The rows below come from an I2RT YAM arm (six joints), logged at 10 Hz.
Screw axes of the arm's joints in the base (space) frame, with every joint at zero. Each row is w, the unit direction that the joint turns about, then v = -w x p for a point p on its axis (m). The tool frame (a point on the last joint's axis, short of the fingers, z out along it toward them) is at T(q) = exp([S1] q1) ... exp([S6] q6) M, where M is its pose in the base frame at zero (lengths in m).
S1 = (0, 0, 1, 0.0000, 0.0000, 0.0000)
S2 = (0, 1, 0, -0.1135, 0.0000, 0.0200)
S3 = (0, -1, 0, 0.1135, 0.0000, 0.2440)
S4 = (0, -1, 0, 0.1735, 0.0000, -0.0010)
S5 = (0, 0, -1, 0.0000, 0.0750, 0.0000)
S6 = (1, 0, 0, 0.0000, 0.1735, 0.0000)
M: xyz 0.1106 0.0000 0.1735 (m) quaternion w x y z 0.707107 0 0.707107 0
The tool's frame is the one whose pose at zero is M.
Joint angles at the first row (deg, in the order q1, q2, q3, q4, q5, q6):
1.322 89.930 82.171 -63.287 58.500 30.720
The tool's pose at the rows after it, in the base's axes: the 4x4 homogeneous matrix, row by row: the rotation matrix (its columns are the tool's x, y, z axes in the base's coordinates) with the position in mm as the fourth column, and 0 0 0 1 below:
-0.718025, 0.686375, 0.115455, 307.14; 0.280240, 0.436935, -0.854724, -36.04; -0.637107, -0.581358, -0.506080, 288.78; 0, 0, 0, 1
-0.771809, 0.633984, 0.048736, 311.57; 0.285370, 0.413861, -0.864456, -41.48; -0.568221, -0.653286, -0.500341, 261.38; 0, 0, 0, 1
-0.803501, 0.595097, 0.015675, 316.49; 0.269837, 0.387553, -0.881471, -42.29; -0.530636, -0.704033, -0.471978, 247.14; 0, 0, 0, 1
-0.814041, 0.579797, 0.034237, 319.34; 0.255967, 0.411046, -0.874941, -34.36; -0.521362, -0.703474, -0.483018, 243.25; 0, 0, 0, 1
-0.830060, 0.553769, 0.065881, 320.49; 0.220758, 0.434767, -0.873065, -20.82; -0.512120, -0.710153, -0.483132, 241.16; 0, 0, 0, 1
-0.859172, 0.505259, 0.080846, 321.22; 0.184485, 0.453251, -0.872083, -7.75; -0.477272, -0.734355, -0.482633, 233.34; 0, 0, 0, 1
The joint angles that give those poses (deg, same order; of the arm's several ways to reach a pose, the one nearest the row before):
-1.061 92.663 79.177 -61.974 58.478 30.696
-1.979 95.963 76.793 -61.908 59.571 30.696
-1.978 98.585 76.401 -62.239 61.691 30.677
-0.579 99.264 76.401 -62.042 60.992 30.721
1.847 99.547 76.268 -62.259 61.014 30.699
4.185 100.706 75.876 -63.155 61.123 30.720

